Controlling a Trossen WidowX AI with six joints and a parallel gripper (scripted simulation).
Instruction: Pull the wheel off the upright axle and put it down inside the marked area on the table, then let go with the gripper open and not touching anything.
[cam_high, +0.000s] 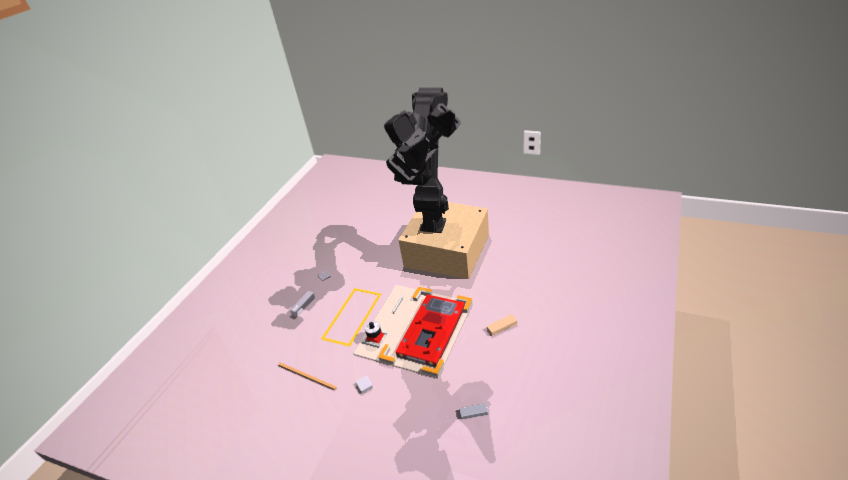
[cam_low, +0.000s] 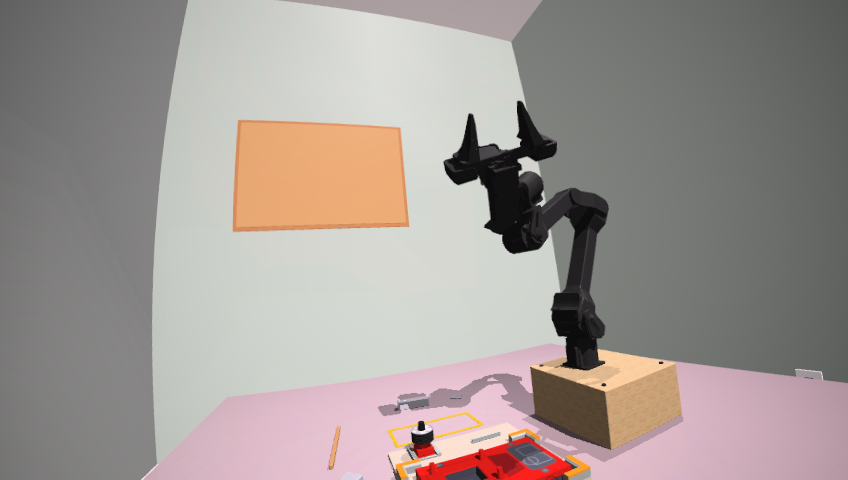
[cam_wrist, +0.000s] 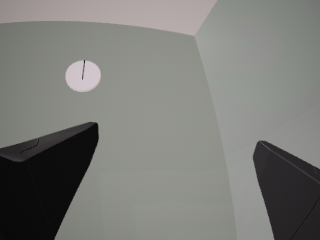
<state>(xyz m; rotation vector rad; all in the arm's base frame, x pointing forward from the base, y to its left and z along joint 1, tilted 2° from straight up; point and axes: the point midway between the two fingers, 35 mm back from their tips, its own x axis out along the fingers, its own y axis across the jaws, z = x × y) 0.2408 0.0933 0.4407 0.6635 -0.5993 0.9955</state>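
Now: gripper tip 520 mm above the wheel, 210 mm to the left of it and 90 mm short of it. From my gripper tip the other things lie so: brown stick (560 mm below, 340 mm to the right, 220 mm ahead); tan block (550 mm below, 100 mm to the left).
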